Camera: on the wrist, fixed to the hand. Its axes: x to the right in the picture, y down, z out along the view.
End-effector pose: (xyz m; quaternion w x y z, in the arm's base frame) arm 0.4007 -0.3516 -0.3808 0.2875 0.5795 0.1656 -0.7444
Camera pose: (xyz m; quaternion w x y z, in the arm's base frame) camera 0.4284 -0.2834 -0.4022 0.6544 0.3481 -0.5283 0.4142
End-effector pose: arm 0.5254 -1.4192 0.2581 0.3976 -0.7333 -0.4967 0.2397
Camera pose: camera 0.5548 -1.4351 0.3272 0.0829 0.5166 -0.8201 -0.2316
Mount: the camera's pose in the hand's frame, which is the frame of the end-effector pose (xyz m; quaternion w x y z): -0.0001 -0.0379 -0.0667 0.0060 -0.0455 -0.2389 -0.9700
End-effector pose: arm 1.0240 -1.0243 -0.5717 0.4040 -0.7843 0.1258 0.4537
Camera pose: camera 1.0860 -1.0499 -0.5345 0.4369 -0.0367 -0.8771 -0.1961
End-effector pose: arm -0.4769 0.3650 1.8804 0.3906 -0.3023 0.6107 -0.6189
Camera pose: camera -0.5380 0.3978 1.9133 0.4658 0.7598 0.3547 0.2826
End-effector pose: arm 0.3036 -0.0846 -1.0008 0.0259 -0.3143 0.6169 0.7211
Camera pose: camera 0.3479 -0.1360 -1.0366 0.8327 -0.4292 -0.3402 0.0824
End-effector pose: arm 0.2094 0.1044 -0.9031 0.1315 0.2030 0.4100 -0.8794
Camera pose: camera 0.2110 0.1799 -0.9165 0.7450 0.6125 -0.2080 0.1627
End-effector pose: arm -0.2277 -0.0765 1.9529 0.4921 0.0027 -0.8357 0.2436
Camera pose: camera -0.1636 -0.0826 1.9946 0.0397 0.8465 -0.1310 -0.5145
